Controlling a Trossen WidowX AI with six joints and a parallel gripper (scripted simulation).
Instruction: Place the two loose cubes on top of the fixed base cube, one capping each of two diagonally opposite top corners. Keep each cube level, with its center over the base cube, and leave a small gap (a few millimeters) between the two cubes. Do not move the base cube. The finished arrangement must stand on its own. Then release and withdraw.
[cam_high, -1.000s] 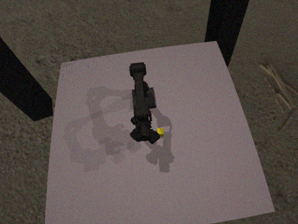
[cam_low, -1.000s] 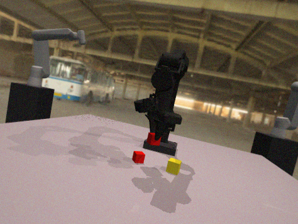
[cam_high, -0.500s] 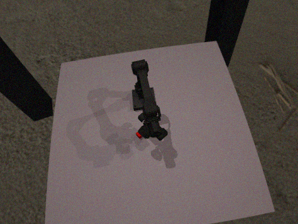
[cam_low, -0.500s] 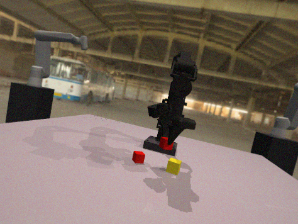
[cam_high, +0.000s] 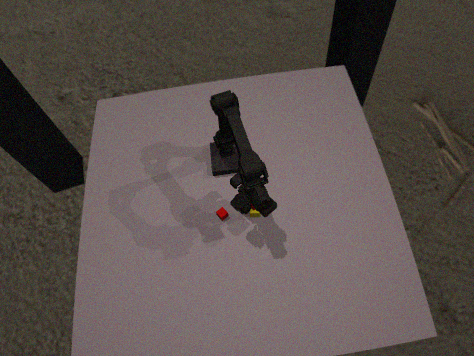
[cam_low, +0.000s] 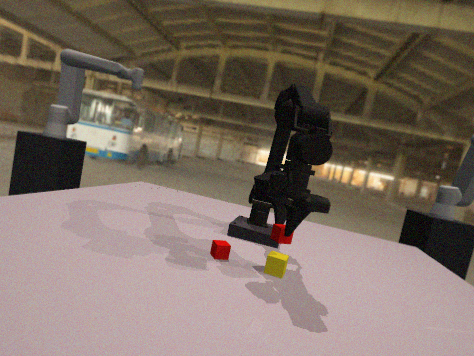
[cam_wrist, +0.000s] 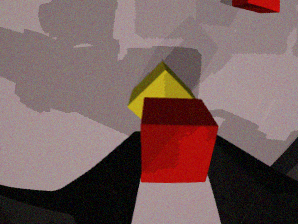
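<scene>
My gripper tip is 70 mm above the yellow base cube. Round my gripper tip: red cube (120 mm to the right, 70 mm below, 30 mm behind).
</scene>
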